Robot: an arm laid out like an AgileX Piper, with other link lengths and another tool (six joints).
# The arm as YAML. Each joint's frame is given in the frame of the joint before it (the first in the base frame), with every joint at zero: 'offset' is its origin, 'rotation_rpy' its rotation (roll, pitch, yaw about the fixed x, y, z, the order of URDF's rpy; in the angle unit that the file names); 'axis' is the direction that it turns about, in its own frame. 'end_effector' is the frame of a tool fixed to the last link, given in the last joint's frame.
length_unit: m
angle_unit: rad
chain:
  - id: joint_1
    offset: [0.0, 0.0, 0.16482]
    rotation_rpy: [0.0, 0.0, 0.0]
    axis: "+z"
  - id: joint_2
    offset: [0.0, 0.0, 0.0]
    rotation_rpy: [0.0, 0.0, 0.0]
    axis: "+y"
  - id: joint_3
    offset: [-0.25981, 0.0, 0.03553]
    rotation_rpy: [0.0, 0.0, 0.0]
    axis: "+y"
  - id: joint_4
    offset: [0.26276, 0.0, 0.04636]
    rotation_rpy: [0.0, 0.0, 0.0]
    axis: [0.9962, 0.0, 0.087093]
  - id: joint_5
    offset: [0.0, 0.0, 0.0]
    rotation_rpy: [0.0, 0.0, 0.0]
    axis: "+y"
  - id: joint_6
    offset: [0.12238, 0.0, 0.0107]
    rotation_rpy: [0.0, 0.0, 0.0]
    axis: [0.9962, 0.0, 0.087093]
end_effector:
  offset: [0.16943, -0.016, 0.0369]
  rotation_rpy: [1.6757, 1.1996, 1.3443]
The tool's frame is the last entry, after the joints.
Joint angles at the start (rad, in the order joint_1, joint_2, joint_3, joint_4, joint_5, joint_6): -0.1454 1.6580 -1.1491 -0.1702 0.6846 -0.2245
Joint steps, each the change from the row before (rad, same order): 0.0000 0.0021 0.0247 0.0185 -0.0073 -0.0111; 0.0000 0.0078 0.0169 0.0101 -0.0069 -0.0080; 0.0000 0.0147 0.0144 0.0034 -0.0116 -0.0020; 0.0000 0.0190 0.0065 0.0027 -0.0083 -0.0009; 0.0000 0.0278 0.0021 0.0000 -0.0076 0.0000; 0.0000 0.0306 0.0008 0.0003 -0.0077 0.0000; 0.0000 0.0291 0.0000 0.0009 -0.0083 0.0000; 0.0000 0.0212 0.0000 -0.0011 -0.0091 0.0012; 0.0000 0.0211 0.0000 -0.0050 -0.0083 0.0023
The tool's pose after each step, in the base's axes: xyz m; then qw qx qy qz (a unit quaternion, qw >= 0). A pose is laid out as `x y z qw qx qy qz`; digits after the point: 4 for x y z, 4 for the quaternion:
0.4493 -0.1014 0.0740 0.2015 0.1214 0.9448 -0.2282
0.4447 -0.0987 0.0644 0.1931 0.1185 0.9477 -0.2248
0.4411 -0.0971 0.0537 0.1848 0.1163 0.9500 -0.2230
0.4387 -0.0960 0.0437 0.1766 0.1147 0.9521 -0.2215
0.4364 -0.0954 0.0315 0.1659 0.1122 0.9545 -0.2209
0.4340 -0.0948 0.0186 0.1546 0.1096 0.9569 -0.2201
0.4318 -0.0940 0.0067 0.1446 0.1075 0.9589 -0.2191
0.4309 -0.0938 -0.0016 0.1388 0.1061 0.9600 -0.2188
0.4296 -0.0941 -0.0098 0.1329 0.1038 0.9609 -0.2197

